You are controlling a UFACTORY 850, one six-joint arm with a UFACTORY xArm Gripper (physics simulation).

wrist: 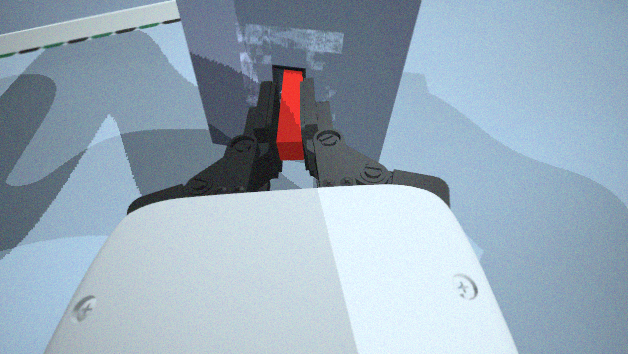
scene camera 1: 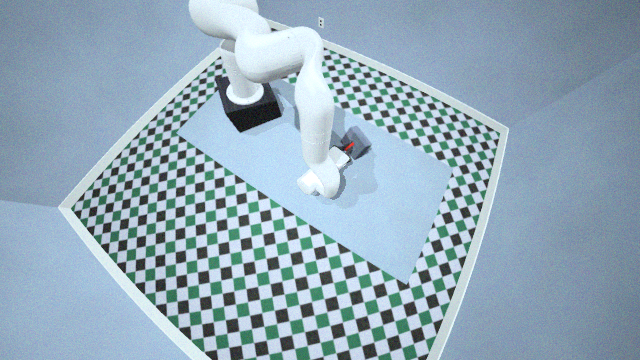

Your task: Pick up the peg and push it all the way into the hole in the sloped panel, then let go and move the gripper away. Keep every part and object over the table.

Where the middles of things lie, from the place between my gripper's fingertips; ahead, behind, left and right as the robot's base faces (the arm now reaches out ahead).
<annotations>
The red peg (wrist: 289,140) lies right at my hand.
</annotations>
